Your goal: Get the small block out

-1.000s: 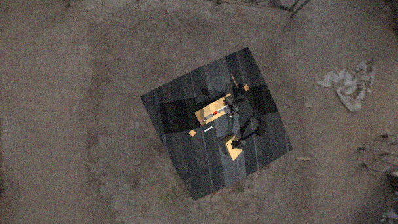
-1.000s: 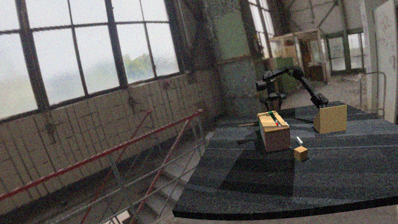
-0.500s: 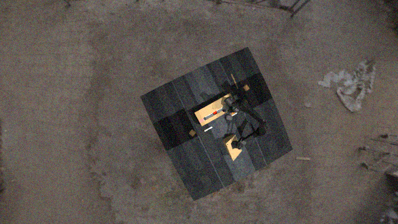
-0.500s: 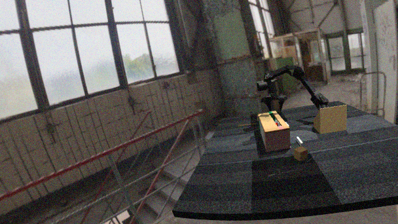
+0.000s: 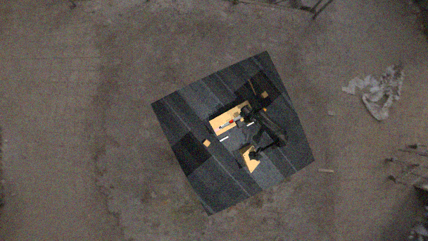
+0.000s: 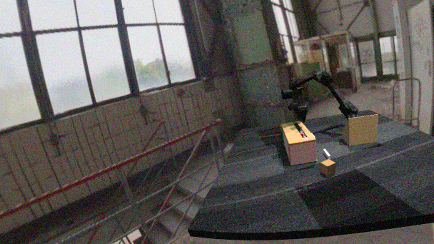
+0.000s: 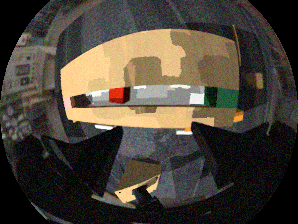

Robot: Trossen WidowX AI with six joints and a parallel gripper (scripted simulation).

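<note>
My gripper tip is 2 cm short of the red block, 9 cm to the right of it and 7 cm above it. From my gripper tip the other things lie so: orange bar: 1 cm behind, 18 cm to the right, 14 cm below; thin tan stick: 26 cm ahead, 23 cm to the right, 15 cm below.
</note>
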